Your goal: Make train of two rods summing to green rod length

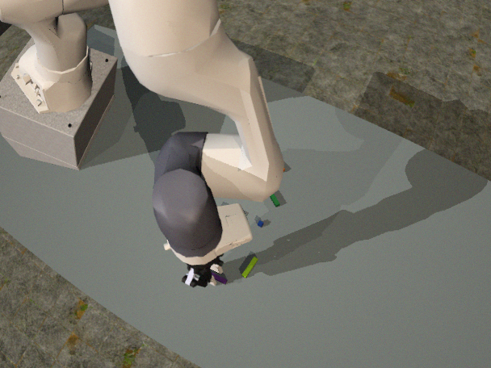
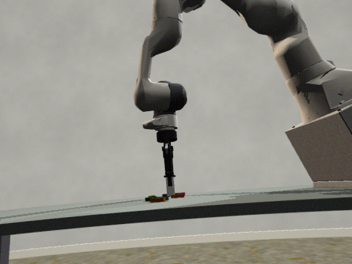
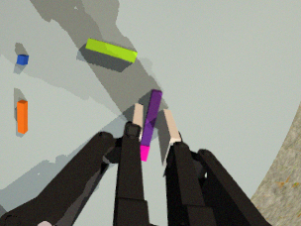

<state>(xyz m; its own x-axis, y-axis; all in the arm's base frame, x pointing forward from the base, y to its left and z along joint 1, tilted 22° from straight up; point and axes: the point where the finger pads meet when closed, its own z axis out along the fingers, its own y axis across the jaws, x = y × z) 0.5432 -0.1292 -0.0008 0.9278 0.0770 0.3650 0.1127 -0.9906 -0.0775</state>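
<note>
My hand is 30 mm above the purple rod. The rest, counted from my hand: lime rod (60 mm ahead, 60 mm to the left, 30 mm below); then magenta rod (40 mm behind, 10 mm to the right, 30 mm below); then blue rod (20 mm ahead, 160 mm to the left, 30 mm below).
</note>
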